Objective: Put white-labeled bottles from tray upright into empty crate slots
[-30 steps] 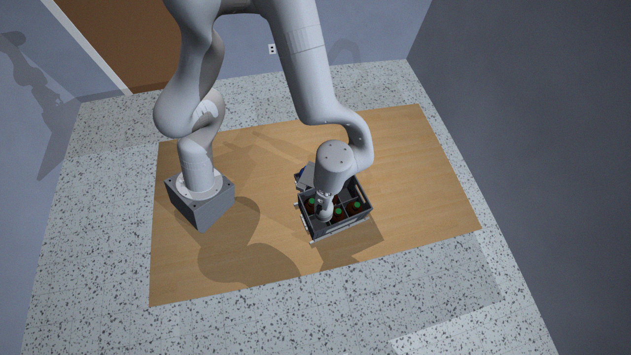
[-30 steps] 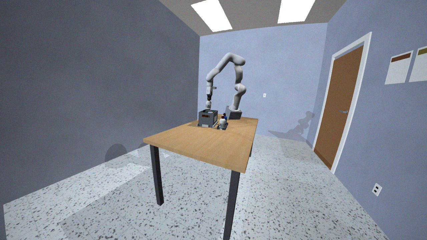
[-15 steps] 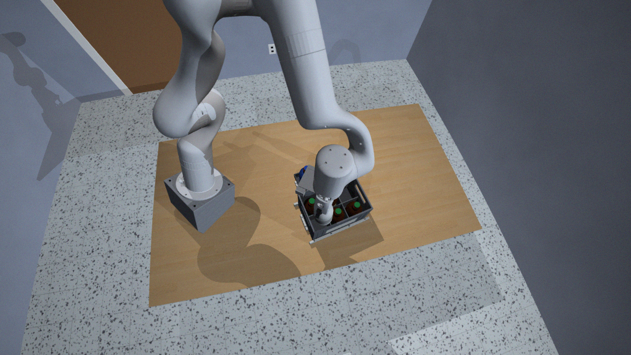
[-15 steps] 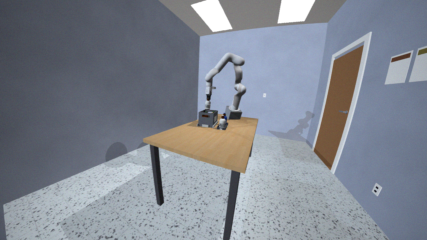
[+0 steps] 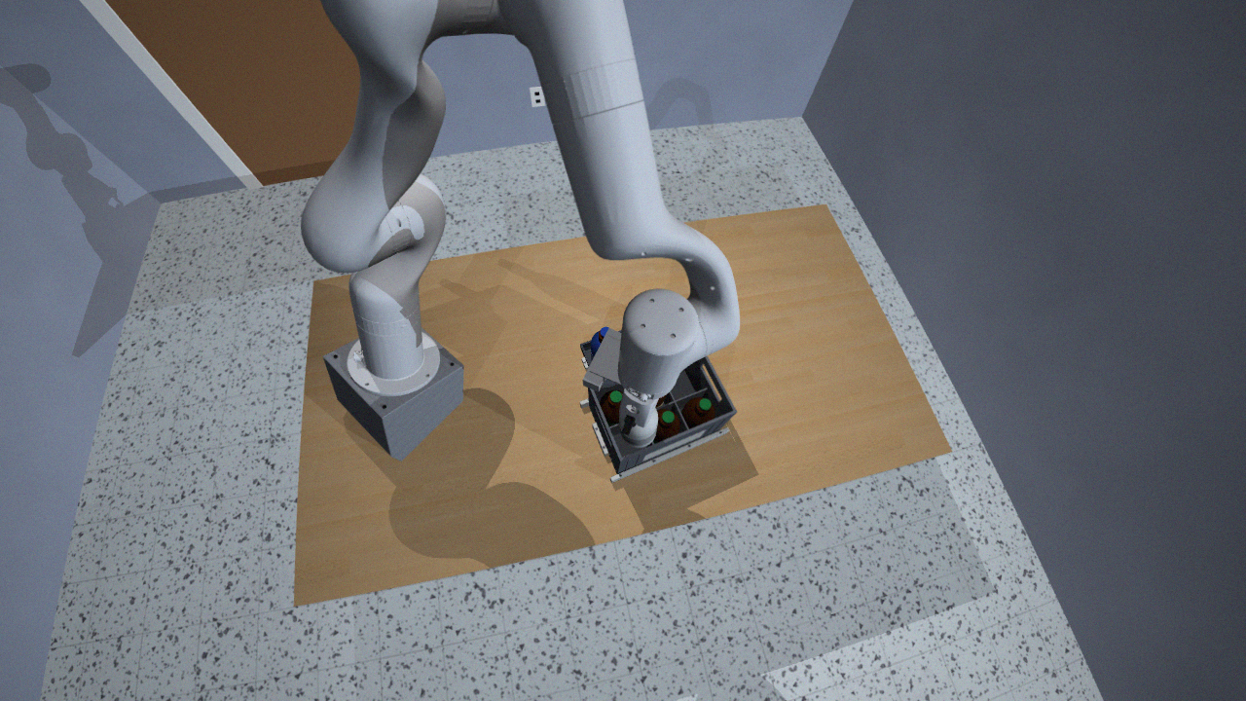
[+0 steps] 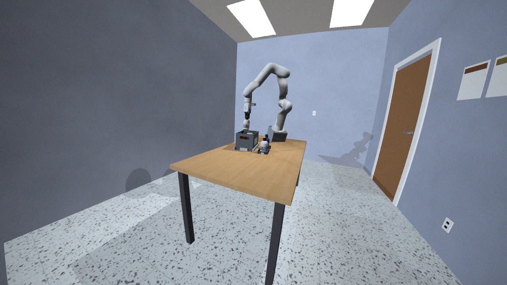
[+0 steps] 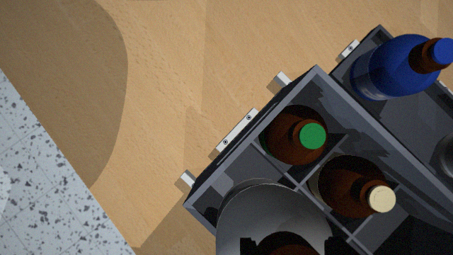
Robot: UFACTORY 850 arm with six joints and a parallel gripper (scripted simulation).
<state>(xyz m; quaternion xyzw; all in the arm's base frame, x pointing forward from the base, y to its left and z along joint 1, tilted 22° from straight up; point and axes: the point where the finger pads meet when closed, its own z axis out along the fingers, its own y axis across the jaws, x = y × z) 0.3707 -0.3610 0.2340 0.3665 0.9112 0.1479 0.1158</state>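
The crate is 25 cm below my hand, 9 cm ahead of it and 5 cm to the left of it. From my hand the other things lie so: blue-labeled bottle 25 cm below, 24 cm to the left, 2 cm ahead; then dark tray 32 cm below, 25 cm to the left, 11 cm ahead.
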